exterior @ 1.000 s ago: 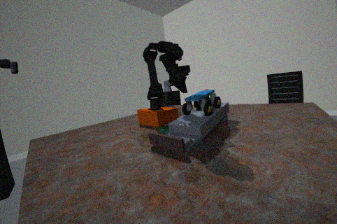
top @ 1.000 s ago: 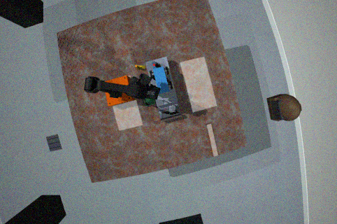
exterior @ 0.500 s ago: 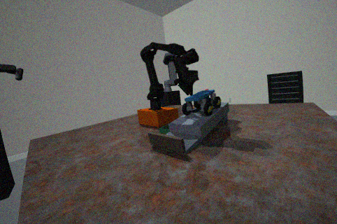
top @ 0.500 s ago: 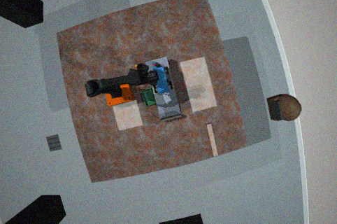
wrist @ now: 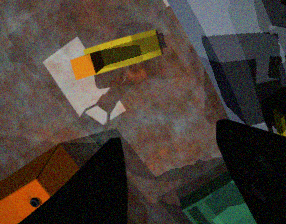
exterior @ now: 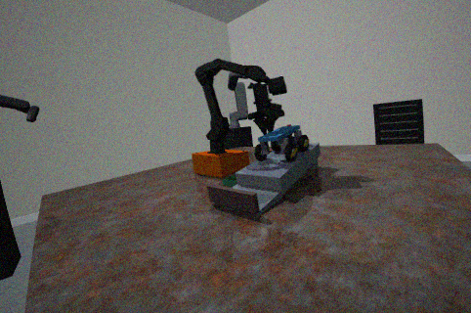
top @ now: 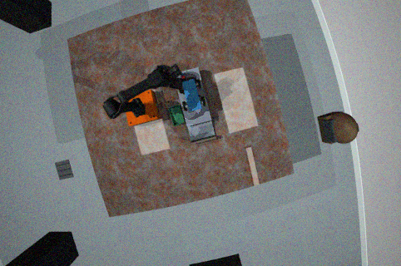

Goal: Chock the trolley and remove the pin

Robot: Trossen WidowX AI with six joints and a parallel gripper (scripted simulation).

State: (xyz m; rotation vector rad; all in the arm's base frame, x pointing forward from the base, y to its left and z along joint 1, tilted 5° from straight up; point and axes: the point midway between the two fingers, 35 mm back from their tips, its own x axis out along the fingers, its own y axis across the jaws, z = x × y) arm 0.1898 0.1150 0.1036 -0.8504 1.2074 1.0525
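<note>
My gripper tip is 12 cm above the yellow chock, 4 cm to the right of it and 1 cm past it. Round my gripper tip: grey ramp 13 cm ahead, 10 cm to the right, 9 cm below; then stop pin 10 cm ahead, 2 cm to the left; then blue-topped trolley 13 cm ahead, 9 cm to the right, 2 cm below.
</note>
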